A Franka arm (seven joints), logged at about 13 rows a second.
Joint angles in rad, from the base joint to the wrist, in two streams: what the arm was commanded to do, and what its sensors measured. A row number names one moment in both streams.
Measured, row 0:
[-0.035, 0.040, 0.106, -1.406, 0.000, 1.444, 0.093]
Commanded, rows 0 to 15:
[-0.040, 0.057, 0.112, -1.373, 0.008, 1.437, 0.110]
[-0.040, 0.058, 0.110, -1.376, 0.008, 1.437, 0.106]
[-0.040, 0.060, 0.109, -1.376, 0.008, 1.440, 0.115]
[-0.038, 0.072, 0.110, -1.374, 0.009, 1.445, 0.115]
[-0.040, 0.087, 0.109, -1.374, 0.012, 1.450, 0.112]
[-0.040, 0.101, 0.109, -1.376, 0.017, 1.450, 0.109]
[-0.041, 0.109, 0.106, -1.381, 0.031, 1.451, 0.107]
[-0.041, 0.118, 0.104, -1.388, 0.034, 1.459, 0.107]
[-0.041, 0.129, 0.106, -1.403, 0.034, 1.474, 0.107]
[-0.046, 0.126, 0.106, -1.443, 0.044, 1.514, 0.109]
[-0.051, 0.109, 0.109, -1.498, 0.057, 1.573, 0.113]
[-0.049, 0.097, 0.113, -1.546, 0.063, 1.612, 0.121]
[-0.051, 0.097, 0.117, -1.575, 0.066, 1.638, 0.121]
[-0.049, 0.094, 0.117, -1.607, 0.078, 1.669, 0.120]
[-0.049, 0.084, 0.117, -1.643, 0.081, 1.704, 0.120]
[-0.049, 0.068, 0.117, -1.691, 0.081, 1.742, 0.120]
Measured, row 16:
[-0.040, 0.130, 0.108, -1.579, 0.055, 1.669, 0.097]
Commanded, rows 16 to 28:
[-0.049, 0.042, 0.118, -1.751, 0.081, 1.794, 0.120]
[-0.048, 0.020, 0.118, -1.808, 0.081, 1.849, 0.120]
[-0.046, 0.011, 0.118, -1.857, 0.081, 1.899, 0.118]
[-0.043, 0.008, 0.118, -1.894, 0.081, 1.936, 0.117]
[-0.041, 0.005, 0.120, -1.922, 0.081, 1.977, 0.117]
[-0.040, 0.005, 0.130, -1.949, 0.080, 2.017, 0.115]
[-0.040, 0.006, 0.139, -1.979, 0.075, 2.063, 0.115]
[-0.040, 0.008, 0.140, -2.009, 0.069, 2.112, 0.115]
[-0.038, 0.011, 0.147, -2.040, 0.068, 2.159, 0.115]
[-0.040, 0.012, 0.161, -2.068, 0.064, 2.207, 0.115]
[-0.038, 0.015, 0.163, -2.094, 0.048, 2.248, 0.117]
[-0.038, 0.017, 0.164, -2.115, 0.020, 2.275, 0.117]
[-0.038, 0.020, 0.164, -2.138, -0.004, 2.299, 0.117]
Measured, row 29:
[-0.037, 0.044, 0.159, -2.075, 0.039, 2.241, 0.099]
